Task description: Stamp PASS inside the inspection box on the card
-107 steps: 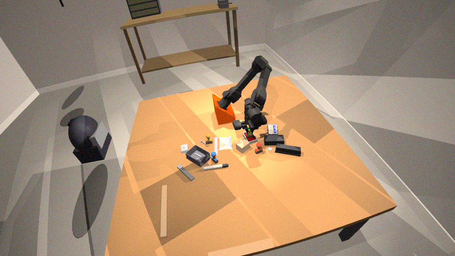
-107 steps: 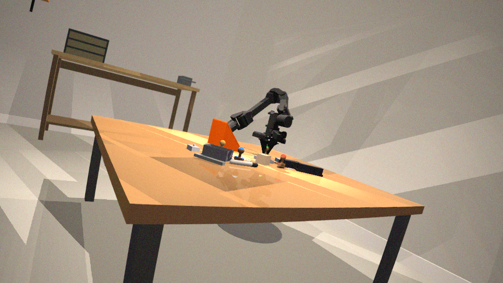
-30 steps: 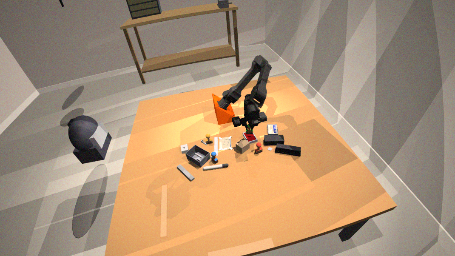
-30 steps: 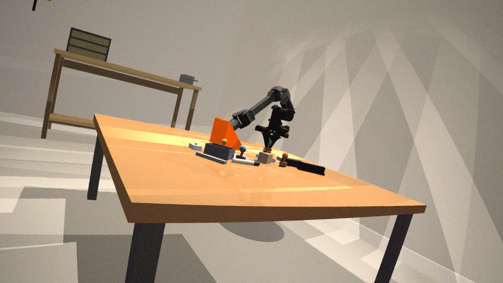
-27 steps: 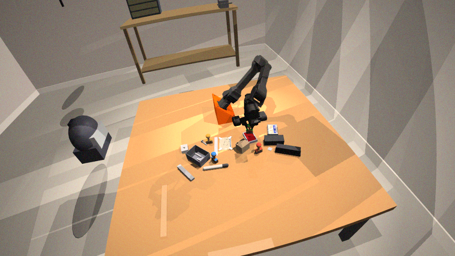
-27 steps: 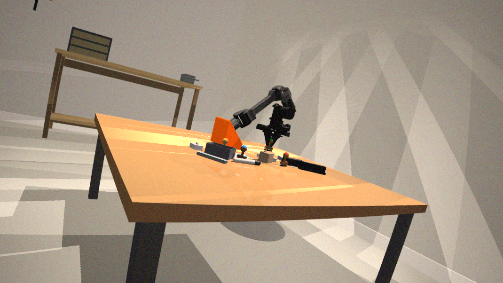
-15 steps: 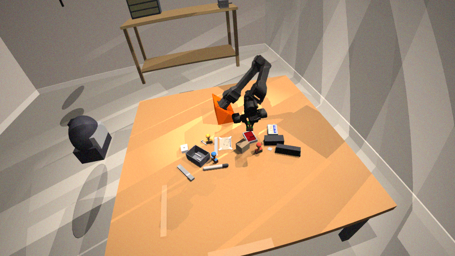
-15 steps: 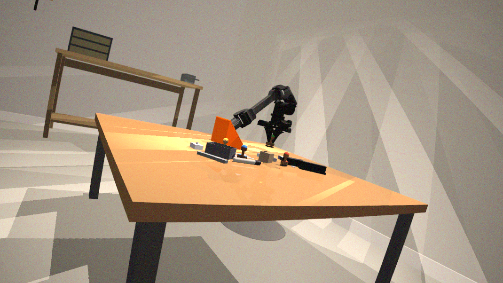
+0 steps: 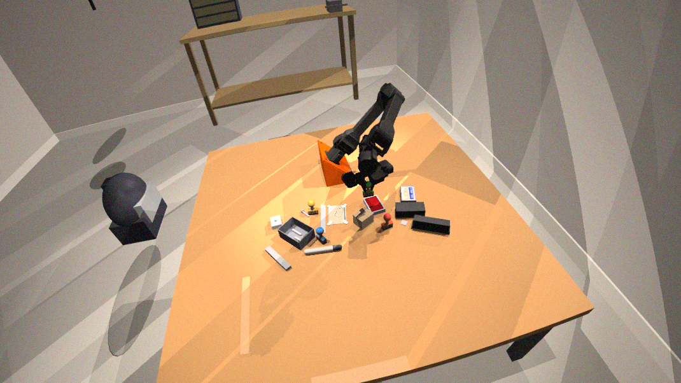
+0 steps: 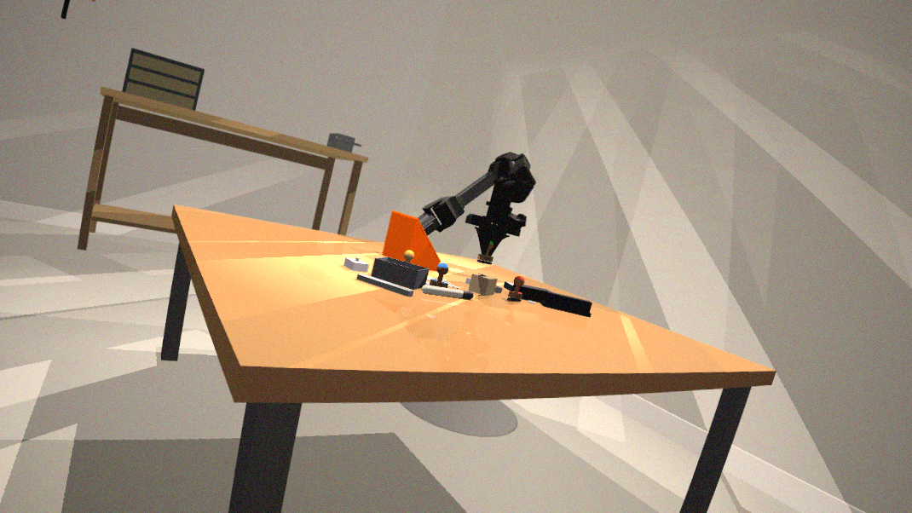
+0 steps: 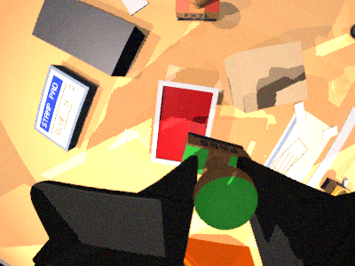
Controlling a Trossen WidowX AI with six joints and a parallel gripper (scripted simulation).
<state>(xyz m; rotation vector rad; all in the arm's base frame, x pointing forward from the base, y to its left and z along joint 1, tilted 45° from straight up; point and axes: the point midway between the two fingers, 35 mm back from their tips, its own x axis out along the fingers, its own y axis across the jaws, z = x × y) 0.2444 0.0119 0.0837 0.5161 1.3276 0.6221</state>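
Right now my gripper tip is 2 cm past the white card, 13 cm to the left of it and 10 cm above it. Round my gripper tip: tan block: 6 cm ahead, 5 cm to the right, 7 cm below; red ink pad: 2 cm to the left, 9 cm below; green-knobbed stamp: right at my gripper tip.
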